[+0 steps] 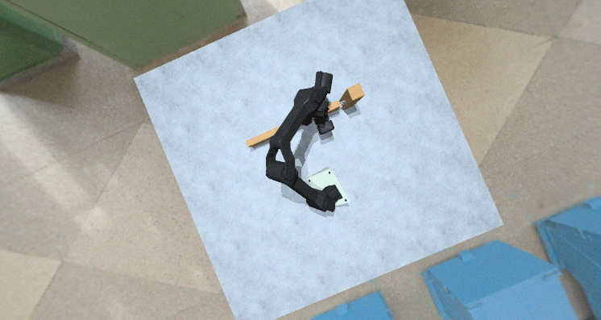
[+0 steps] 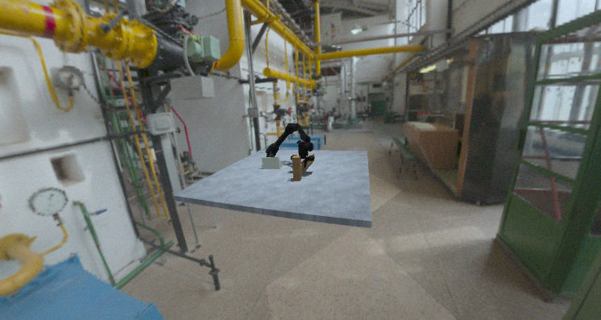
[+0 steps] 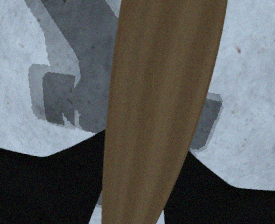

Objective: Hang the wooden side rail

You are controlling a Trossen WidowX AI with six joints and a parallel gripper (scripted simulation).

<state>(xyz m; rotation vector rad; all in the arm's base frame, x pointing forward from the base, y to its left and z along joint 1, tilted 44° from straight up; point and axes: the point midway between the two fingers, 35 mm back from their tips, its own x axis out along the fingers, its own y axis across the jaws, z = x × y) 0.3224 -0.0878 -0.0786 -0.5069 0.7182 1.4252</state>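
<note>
Right now the wooden headboard post is 20 mm behind my gripper tip, 140 mm to the right of it and 40 mm above it.
</note>
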